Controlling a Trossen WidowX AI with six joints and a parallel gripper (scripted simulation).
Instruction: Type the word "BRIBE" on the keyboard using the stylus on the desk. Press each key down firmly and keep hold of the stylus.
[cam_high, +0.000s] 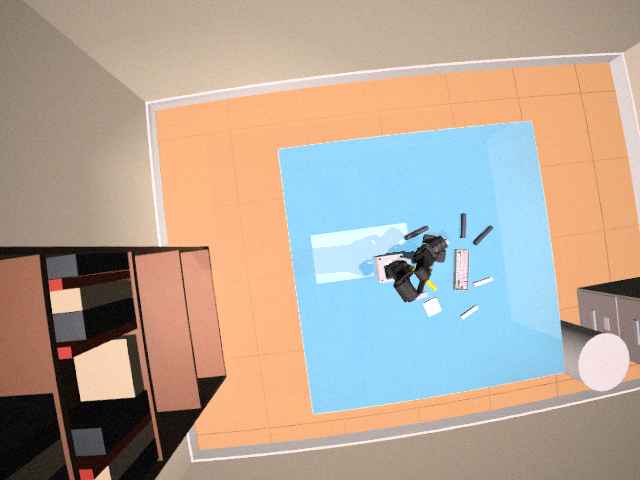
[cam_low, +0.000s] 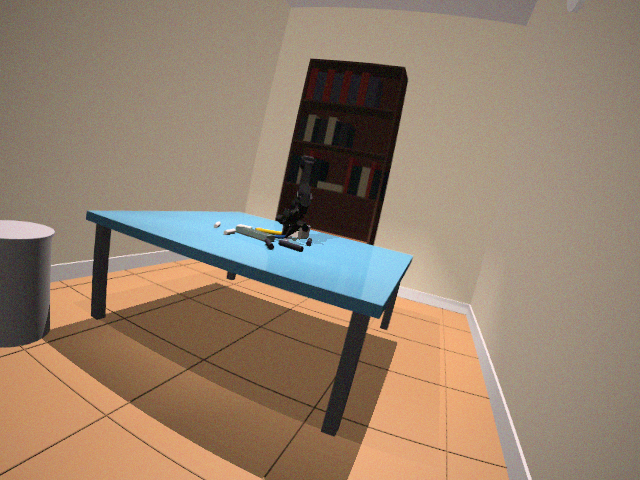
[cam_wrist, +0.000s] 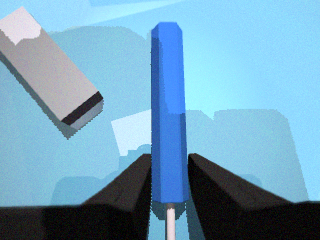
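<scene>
The blue stylus lies right at my gripper tip. Round my gripper tip: stylus tip 40 mm behind, 10 mm to the left; yellow pencil 50 mm behind, 100 mm to the right; white block 30 mm behind, 240 mm to the right.
</scene>
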